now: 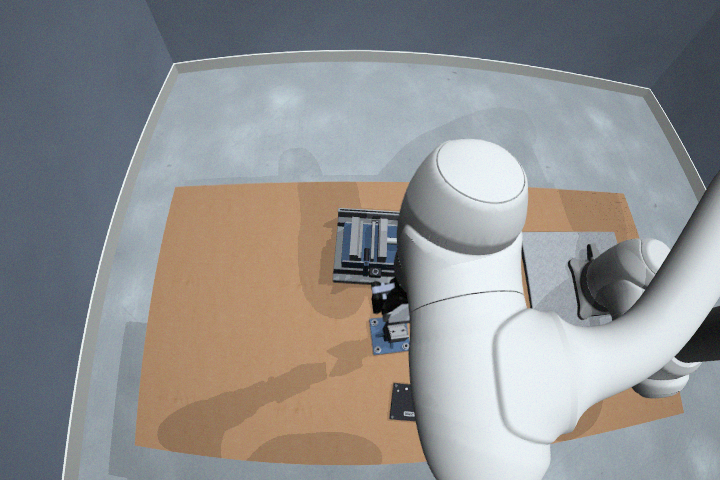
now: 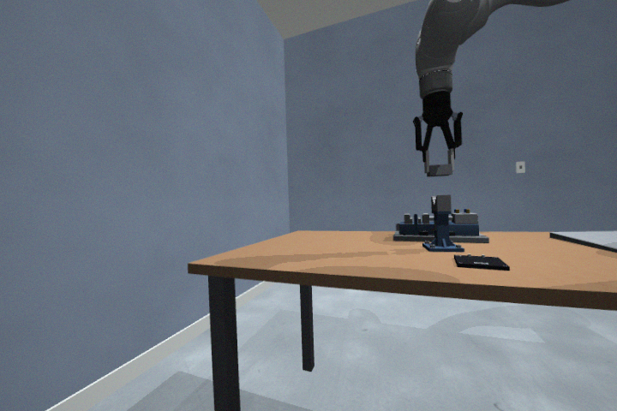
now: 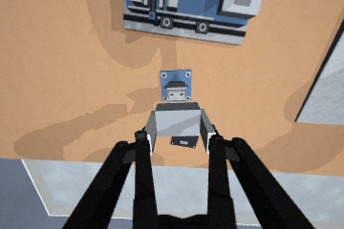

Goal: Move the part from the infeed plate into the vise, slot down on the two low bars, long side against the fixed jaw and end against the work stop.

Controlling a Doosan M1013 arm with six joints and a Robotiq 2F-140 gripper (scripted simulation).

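Right now the fixed jaw is 220 mm to the right of my hand, 180 mm below it and 80 mm ahead of it. Also, from my hand: part (30 mm below); work stop (170 mm to the right, 170 mm below, 50 mm ahead); V-block post (200 mm below).
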